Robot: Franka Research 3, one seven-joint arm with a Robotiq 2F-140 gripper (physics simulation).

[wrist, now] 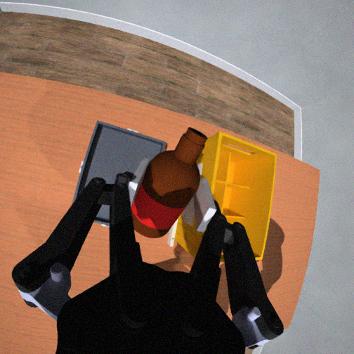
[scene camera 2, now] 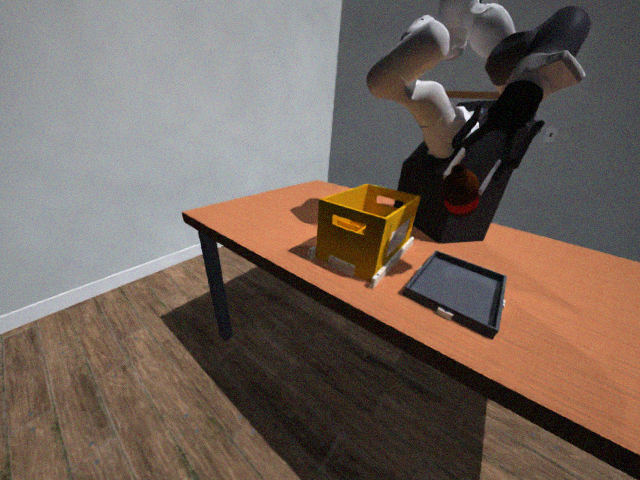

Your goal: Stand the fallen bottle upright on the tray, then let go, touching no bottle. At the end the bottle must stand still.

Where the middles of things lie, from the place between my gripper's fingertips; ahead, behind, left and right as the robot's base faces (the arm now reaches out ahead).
Scene:
The brown bottle (scene camera 2: 460,188) is 1 cm behind my hand and 2 cm below it.

